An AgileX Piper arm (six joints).
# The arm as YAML. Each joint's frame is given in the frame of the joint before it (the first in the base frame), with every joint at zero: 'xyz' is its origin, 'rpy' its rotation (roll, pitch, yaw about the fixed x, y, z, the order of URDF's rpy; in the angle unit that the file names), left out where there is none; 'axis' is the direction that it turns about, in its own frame. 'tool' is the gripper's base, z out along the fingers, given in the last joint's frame.
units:
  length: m
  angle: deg
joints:
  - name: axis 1
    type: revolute
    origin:
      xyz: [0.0, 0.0, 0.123]
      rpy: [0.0, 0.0, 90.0]
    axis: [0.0, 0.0, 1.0]
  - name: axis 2
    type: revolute
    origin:
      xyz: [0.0, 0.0, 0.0]
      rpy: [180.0, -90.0, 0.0]
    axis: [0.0, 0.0, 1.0]
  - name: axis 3
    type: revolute
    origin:
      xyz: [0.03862, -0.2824, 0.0]
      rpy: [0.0, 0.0, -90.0]
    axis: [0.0, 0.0, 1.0]
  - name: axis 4
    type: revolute
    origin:
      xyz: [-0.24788, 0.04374, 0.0]
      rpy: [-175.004, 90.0, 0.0]
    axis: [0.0, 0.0, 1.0]
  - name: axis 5
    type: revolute
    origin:
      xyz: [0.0, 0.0, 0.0]
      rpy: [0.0, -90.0, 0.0]
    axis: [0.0, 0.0, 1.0]
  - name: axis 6
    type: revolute
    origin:
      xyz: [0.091, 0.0, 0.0]
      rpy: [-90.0, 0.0, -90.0]
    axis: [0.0, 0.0, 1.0]
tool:
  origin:
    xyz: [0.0, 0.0, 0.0]
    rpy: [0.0, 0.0, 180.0]
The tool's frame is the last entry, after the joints.
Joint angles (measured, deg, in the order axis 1, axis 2, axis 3, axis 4, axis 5, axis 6), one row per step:
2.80, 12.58, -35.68, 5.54, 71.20, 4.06
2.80, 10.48, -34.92, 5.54, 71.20, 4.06
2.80, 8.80, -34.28, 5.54, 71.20, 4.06
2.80, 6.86, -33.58, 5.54, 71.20, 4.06
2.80, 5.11, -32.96, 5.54, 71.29, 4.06
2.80, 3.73, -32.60, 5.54, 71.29, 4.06
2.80, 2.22, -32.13, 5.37, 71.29, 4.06
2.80, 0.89, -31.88, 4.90, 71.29, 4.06
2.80, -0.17, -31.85, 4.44, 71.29, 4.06
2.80, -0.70, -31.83, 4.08, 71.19, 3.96
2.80, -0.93, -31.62, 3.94, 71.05, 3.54
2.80, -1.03, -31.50, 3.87, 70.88, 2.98
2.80, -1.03, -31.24, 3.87, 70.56, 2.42
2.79, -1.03, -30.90, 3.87, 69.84, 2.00
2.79, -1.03, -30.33, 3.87, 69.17, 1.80
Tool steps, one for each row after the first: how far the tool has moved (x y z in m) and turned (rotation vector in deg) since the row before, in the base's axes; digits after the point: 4 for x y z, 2 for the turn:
-0.0053, -0.0003, -0.0034, 0.07, -1.34, 0.00
-0.0040, -0.0002, -0.0030, 0.05, -1.04, 0.00
-0.0045, -0.0002, -0.0034, 0.06, -1.24, 0.00
-0.0040, -0.0002, -0.0032, 0.05, -1.04, 0.01
-0.0032, -0.0002, -0.0019, 0.05, -1.02, 0.00
-0.0033, -0.0004, -0.0026, -0.09, -1.05, -0.10
-0.0031, -0.0009, -0.0016, -0.33, -1.10, -0.27
-0.0027, -0.0008, -0.0005, -0.32, -1.05, -0.27
-0.0013, -0.0006, -0.0002, -0.33, -0.63, -0.17
0.0000, -0.0002, -0.0009, -0.44, -0.21, 0.14
0.0001, -0.0001, -0.0004, -0.51, -0.21, 0.26
0.0008, 0.0000, -0.0008, -0.45, -0.12, 0.29
0.0013, 0.0000, -0.0006, -0.30, -0.42, 0.18
0.0018, 0.0001, -0.0017, -0.14, -0.12, 0.07

